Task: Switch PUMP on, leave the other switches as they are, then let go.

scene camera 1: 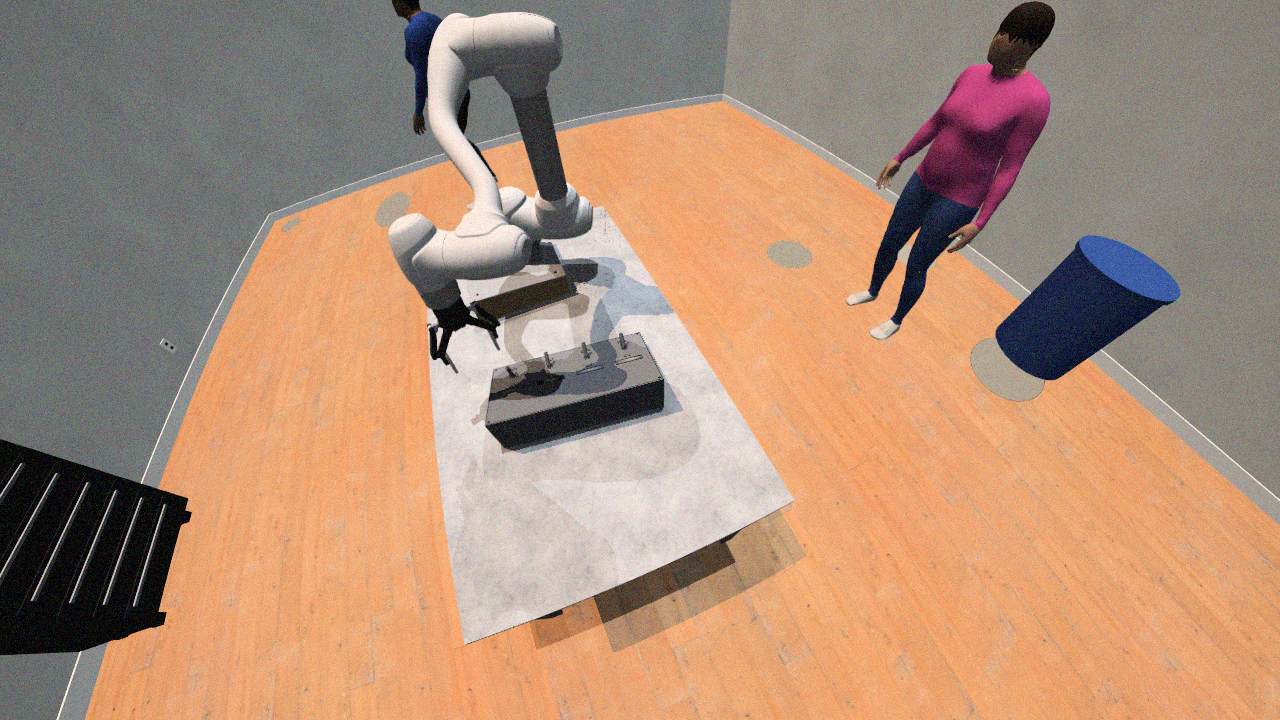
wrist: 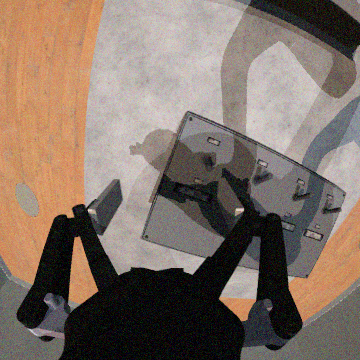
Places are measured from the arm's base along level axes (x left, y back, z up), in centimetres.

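Pixels of known places: gripper, fingertip midpoint: (scene camera 1: 476, 358) (wrist: 168, 189).
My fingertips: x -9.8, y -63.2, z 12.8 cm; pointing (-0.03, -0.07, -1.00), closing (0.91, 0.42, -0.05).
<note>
Behind a point stands the place of what it marks.
A grey switch box (scene camera 1: 577, 407) {y -79.9, x 15.2, z 3.3 cm} (wrist: 167, 220) {y -75.3, x -6.1, z 4.0 cm} stands on the pale table, with several upright levers in a row on its top. The lever nearest the gripper (scene camera 1: 511, 370) (wrist: 209, 161) is in shadow, and its tilt is hard to tell. The other levers in the wrist view (wrist: 262, 175) {y -59.5, x 9.1, z -1.5 cm} (wrist: 301, 194) {y -58.6, x 19.3, z 0.9 cm} (wrist: 331, 206) {y -57.9, x 34.5, z -1.7 cm} are better lit. Small plates mark the switches, but I cannot read PUMP on any. My gripper (scene camera 1: 473, 355) {y -63.2, x -9.8, z 12.7 cm} (wrist: 168, 189) {y -63.2, x -9.8, z 12.7 cm} is wide open and empty, above the table beside the box's left end. In the wrist view the right finger overlaps the box, partly hiding its face.
A brown open box (scene camera 1: 528, 295) stands on the table (scene camera 1: 554, 528) {y -107.3, x 2.4, z -9.6 cm} behind the switch box, near the arm's base. A person in pink (scene camera 1: 984, 134), a blue barrel (scene camera 1: 1074, 313) and a person in blue (scene camera 1: 420, 53) stand off the table. A black slatted structure (scene camera 1: 89, 546) is at the left.
</note>
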